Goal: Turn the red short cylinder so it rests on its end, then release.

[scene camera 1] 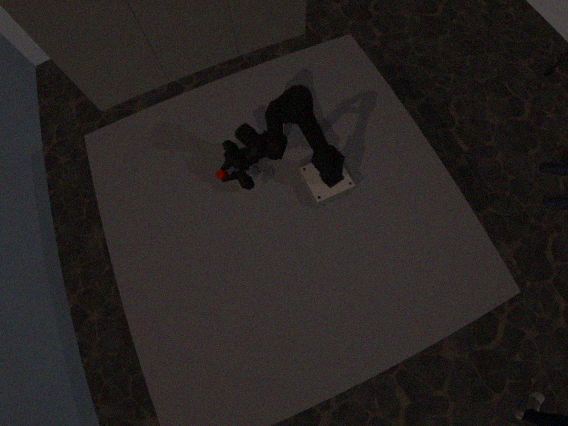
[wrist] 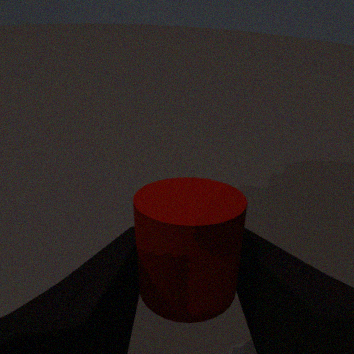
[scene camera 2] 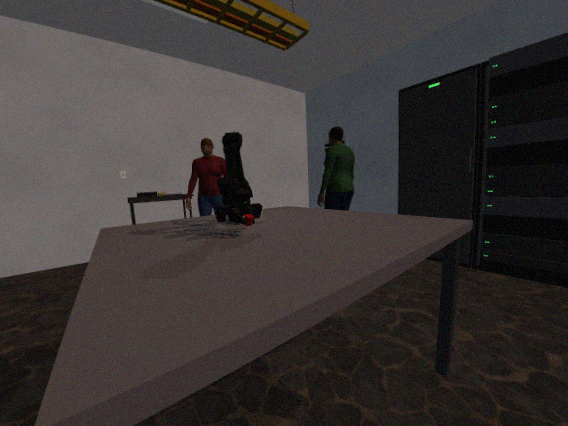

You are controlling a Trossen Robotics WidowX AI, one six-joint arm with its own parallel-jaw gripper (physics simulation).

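The red short cylinder (scene camera 1: 220, 174) (scene camera 2: 249, 220) (wrist: 189, 250) is held between the two black fingertips. In the wrist view its round end face shows at the top and its curved side is between the fingers. In scene camera 2 it looks about upright, low over the table or touching it; a gap below it cannot be made out. My gripper (scene camera 1: 222, 174) (wrist: 185, 236) is shut on the cylinder's sides, its arm reaching out left of the base in scene camera 1. In scene camera 2 the fingers are too dark to tell apart.
The table (scene camera 1: 320, 280) (scene camera 2: 210, 300) bears the arm's light base plate (scene camera 1: 320, 192). Shadows of the arm fall on the table top around the gripper. Two people (scene camera 2: 207, 175) (scene camera 2: 340, 170), a side bench (scene camera 2: 160, 198) and dark server cabinets (scene camera 2: 435, 160) stand beyond the table.
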